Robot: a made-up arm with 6 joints. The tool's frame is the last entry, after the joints.
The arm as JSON. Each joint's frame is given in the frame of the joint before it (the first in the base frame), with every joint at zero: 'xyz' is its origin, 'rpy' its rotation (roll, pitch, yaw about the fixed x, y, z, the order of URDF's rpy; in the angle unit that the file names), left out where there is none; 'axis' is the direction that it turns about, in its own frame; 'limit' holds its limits. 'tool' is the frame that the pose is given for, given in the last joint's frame.
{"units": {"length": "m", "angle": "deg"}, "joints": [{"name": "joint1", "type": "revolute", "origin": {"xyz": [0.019, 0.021, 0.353], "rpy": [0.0, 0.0, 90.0]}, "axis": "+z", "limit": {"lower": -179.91, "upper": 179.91}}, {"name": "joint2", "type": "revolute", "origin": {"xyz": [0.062, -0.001, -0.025], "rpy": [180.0, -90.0, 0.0]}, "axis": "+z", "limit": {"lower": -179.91, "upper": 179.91}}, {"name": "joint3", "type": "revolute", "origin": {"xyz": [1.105, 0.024, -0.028]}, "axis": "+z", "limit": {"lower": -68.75, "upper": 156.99}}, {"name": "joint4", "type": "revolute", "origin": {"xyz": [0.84, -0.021, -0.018], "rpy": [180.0, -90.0, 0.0]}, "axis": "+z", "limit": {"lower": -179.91, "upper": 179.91}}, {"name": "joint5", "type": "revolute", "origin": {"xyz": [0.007, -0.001, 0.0], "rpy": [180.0, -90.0, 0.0]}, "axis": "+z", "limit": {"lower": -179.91, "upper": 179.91}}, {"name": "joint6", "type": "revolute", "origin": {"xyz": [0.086, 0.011, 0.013], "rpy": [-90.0, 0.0, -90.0]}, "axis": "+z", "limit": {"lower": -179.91, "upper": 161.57}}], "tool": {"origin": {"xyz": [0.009, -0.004, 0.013], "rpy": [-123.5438, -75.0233, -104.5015]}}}
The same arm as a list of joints. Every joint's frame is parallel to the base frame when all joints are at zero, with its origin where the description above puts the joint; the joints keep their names.
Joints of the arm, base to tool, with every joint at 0 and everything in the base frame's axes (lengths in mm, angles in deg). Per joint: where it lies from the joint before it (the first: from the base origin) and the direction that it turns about. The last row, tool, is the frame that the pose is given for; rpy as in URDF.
joint1: offset 19 21 353 axis 0 0 1
joint2: offset 1 62 -25 axis 0 1 0
joint3: offset 24 -28 1105 axis 0 1 0
joint4: offset -21 -18 840 axis 0 0 1
joint5: offset 1 7 0 axis 0 1 0
joint6: offset 11 13 86 axis 0 0 1
tool: offset -9 4 13 rpy -123.54 -75.02 75.5
Joint limits (deg, base to tool): -179.91..179.91 -179.91..179.91 -68.75..156.99 -179.91..179.91 -179.91..179.91 -179.91..161.57

